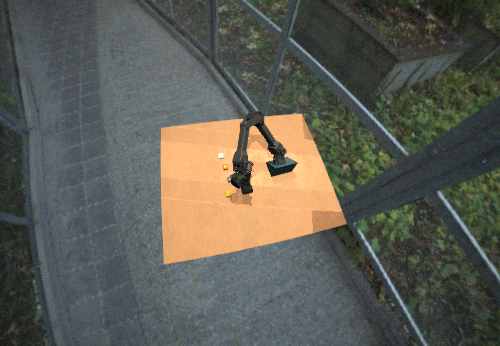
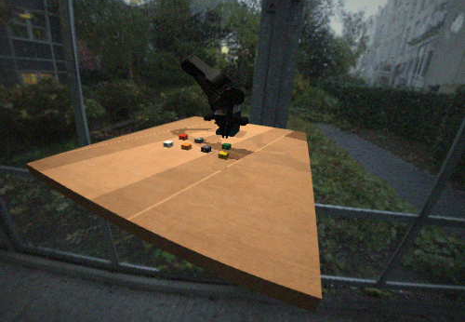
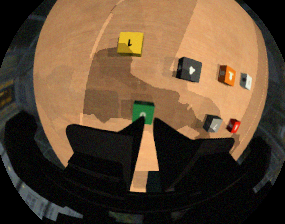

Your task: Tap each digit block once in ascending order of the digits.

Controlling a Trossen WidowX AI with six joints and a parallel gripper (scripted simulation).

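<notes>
Right now the green block is 4 cm below my gripper tip, 1 cm to the left of it and 1 cm behind it. From my gripper tip the other things lie so: black block (7 cm ahead, 5 cm to the right, 4 cm below); then grey block (14 cm to the right, 4 cm below, 1 cm behind); then yellow block (10 cm ahead, 4 cm to the left, 4 cm below).
</notes>
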